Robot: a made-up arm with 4 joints. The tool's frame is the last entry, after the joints. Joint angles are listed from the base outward. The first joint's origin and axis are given. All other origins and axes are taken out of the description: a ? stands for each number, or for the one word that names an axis. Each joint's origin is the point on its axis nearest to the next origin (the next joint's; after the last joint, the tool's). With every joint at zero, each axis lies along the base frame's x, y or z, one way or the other. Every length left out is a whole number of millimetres.
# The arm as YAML. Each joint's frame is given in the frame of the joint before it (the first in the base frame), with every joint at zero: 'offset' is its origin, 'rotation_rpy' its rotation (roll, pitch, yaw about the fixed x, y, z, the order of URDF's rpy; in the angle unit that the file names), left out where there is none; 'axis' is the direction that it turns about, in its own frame. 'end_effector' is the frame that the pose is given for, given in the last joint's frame.
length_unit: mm
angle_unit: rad
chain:
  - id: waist
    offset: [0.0, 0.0, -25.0]
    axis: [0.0, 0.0, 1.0]
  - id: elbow
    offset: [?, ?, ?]
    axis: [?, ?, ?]
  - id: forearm
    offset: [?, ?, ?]
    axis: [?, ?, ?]
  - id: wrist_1
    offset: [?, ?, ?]
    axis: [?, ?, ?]
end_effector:
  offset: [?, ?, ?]
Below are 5 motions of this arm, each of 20 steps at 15 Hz.
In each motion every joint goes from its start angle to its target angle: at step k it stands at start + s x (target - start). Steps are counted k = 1, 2, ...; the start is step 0. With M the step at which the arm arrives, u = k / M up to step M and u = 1 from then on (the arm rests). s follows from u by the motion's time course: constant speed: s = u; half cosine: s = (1 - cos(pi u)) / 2; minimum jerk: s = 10 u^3 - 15 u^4 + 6 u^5.
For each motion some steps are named. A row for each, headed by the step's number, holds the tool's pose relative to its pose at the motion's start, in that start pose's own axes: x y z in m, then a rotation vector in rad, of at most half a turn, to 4 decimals.
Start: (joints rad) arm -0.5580 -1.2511 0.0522 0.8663
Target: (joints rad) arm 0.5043 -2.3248 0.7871 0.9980
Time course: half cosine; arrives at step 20
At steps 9, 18, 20:
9: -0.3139 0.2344 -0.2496 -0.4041 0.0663 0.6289
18: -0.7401 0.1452 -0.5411 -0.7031 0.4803 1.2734
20: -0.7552 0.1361 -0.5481 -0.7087 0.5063 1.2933

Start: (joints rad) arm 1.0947 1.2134 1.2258 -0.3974
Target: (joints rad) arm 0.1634 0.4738 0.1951 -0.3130
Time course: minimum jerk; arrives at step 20
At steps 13, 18, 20:
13: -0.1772 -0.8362 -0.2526 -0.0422 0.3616 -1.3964
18: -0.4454 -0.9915 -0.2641 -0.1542 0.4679 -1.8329
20: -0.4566 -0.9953 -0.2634 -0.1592 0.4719 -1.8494

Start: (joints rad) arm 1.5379 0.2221 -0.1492 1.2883
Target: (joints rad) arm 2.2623 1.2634 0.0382 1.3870
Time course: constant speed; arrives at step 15
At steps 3, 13, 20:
3: -0.0079 -0.0789 0.1179 0.0536 -0.2222 -0.1457
13: -0.2558 -0.4269 0.3799 0.3896 -0.8371 -0.6668
20: -0.3295 -0.5044 0.3861 0.4858 -0.9259 -0.7765

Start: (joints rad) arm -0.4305 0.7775 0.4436 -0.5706
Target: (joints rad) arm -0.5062 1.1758 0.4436 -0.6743
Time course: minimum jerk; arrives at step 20
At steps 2, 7, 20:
2: 0.0001 0.0002 0.0007 -0.0010 -0.0027 0.0012
7: 0.0018 0.0057 0.0198 -0.0276 -0.0726 0.0334
20: -0.0103 0.0324 0.0719 -0.1252 -0.2945 0.1589

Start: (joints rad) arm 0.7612 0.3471 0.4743 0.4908
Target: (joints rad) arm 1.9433 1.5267 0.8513 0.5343
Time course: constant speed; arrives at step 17
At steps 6, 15, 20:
6: -0.2258 0.1029 0.2864 -0.0362 -0.6442 0.2046
15: -0.7359 0.0281 0.5205 0.0754 -1.6011 0.2380
20: -0.8472 -0.0255 0.5328 0.1296 -1.7965 0.1869

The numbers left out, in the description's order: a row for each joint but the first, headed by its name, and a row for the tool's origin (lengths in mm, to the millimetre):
elbow: xyz 25.0 224.0 0.0, axis 0.0 -1.0 0.0
forearm: xyz -62.0 0.0 -31.0, axis 0.0 0.0 1.0
wrist_1: xyz 504.0 93.0 0.0, axis -1.0 0.0 0.0
tool: xyz 0.0 249.0 -66.0

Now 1 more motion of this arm.
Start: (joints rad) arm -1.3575 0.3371 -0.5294 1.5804
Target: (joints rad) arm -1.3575 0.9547 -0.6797 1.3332
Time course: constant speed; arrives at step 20
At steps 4, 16, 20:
4: 0.0284 -0.0466 0.0128 0.1134 0.0284 -0.1061
16: 0.0835 -0.2085 0.0329 0.4696 0.0812 -0.4224
20: 0.0902 -0.2674 0.0323 0.5927 0.0875 -0.5270

